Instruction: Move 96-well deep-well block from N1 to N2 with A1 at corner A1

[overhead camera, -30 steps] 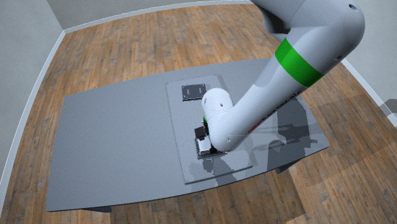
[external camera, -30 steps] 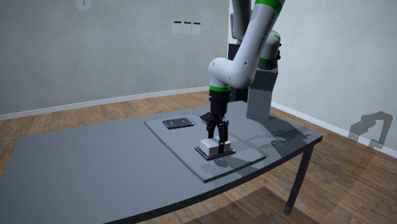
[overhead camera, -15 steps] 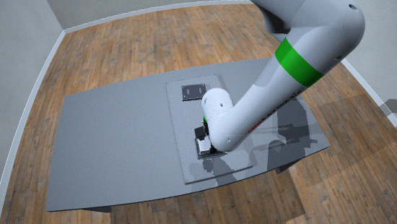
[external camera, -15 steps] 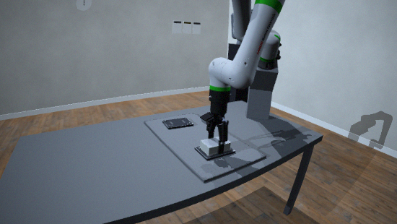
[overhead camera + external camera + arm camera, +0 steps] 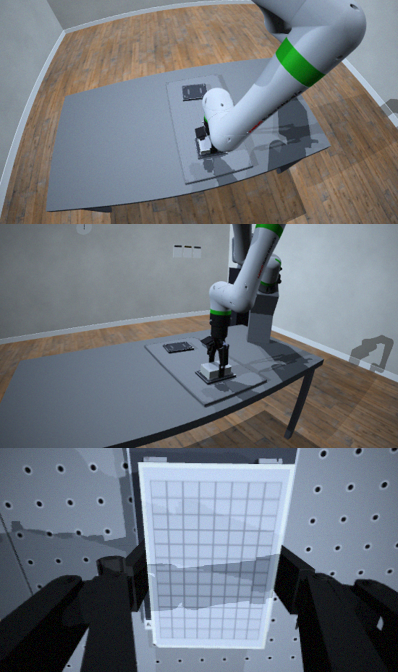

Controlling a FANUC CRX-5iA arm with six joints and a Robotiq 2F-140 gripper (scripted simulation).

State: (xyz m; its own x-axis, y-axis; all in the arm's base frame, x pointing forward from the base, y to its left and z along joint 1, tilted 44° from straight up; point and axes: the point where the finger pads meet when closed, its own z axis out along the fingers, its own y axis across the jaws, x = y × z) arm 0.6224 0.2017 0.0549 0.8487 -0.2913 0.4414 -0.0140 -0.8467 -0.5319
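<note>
Right now my hand is 390 mm to the left of the plate nest, 30 mm above it and 20 mm short of it. The rest, counted from my hand: white 96-well deep-well block 10 mm below.
</note>
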